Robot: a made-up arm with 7 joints. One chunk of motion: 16 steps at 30 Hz.
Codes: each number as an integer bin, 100 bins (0 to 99) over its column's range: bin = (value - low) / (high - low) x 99, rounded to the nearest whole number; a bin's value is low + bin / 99 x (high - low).
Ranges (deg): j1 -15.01..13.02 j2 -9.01..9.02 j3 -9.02..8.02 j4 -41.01..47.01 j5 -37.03..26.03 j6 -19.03..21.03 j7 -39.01..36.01
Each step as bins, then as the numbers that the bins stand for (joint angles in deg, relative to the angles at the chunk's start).
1 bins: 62 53 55 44 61 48 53
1 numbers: 2.54 0.64 0.45 -1.89 1.83 0.39 1.15
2 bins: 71 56 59 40 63 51 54
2 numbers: 5.09 1.19 1.14 -5.45 3.10 1.61 1.91
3 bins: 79 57 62 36 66 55 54
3 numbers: 7.36 1.37 1.65 -9.00 5.01 3.23 1.91
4 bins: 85 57 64 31 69 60 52
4 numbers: 9.06 1.37 2.00 -13.45 6.92 5.25 0.39
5 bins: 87 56 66 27 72 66 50
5 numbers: 9.62 1.19 2.34 -17.00 8.83 7.68 -1.12
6 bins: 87 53 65 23 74 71 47
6 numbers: 9.62 0.64 2.17 -20.56 10.11 9.70 -3.39
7 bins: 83 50 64 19 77 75 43
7 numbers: 8.49 0.10 2.00 -24.12 12.02 11.32 -6.43
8 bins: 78 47 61 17 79 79 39
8 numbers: 7.07 -0.45 1.48 -25.90 13.29 12.94 -9.46
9 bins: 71 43 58 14 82 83 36
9 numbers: 5.09 -1.18 0.96 -28.56 15.20 14.56 -11.73
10 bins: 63 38 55 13 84 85 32
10 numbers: 2.83 -2.09 0.45 -29.45 16.48 15.36 -14.76
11 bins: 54 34 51 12 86 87 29
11 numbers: 0.28 -2.82 -0.24 -30.34 17.75 16.17 -17.03
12 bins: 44 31 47 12 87 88 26
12 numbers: -2.55 -3.36 -0.93 -30.34 18.39 16.58 -19.31
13 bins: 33 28 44 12 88 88 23
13 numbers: -5.67 -3.91 -1.45 -30.34 19.02 16.58 -21.58
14 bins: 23 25 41 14 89 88 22
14 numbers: -8.50 -4.46 -1.96 -28.56 19.66 16.58 -22.34
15 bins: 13 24 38 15 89 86 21
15 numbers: -11.33 -4.64 -2.48 -27.67 19.66 15.77 -23.10
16 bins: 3 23 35 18 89 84 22
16 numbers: -14.16 -4.82 -3.00 -25.01 19.66 14.96 -22.34
